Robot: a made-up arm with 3 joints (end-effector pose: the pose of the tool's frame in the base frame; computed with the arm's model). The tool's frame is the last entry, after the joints. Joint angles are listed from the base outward.
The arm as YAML. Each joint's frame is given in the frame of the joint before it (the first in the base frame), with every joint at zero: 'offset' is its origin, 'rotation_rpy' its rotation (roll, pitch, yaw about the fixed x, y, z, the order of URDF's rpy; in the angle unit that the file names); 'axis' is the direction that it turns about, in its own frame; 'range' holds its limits. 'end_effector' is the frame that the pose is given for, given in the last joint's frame.
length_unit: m
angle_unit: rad
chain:
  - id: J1
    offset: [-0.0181, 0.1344, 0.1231]
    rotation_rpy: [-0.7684, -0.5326, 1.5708]
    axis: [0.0, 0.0, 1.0]
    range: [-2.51, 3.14]
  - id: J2
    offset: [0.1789, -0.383, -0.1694]
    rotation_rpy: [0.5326, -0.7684, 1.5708]
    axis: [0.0, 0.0, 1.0]
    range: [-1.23, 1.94]
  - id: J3
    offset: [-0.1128, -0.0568, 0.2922]
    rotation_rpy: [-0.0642, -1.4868, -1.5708]
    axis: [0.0, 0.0, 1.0]
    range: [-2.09, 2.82]
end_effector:
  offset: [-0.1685, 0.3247, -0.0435]
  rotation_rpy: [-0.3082, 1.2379, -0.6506]
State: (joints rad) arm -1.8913 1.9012 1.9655
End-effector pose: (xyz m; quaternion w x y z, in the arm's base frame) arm 0.3887 -0.2382 0.1441 0.3018 -0.1411 -0.9422 0.0358
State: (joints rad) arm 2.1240 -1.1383 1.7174
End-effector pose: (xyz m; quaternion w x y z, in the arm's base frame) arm -0.0696 0.7845 0.1127 0.1974 0.6815 0.5316 -0.4625
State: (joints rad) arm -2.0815 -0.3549 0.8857
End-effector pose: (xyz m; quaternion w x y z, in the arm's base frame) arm 0.1656 -0.1179 -0.2667 0.8565 0.4312 -0.1069 -0.2627
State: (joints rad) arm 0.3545 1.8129 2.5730
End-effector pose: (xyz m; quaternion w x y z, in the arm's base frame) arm 0.0038 0.7893 0.4637 0.2726 -0.2629 0.7723 -0.5100
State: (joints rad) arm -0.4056 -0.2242 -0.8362
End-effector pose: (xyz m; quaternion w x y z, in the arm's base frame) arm 0.3131 0.1472 0.7516 0.6970 0.6304 0.2062 0.2727
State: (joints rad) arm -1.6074 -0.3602 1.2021
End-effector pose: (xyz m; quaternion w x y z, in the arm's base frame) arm 0.3095 -0.1884 -0.2411 0.9692 0.1657 -0.1720 -0.0594
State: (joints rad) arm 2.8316 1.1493 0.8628
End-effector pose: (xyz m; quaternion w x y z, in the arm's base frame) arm -0.1191 0.2335 -0.2456 0.5941 0.3120 -0.5510 -0.4962
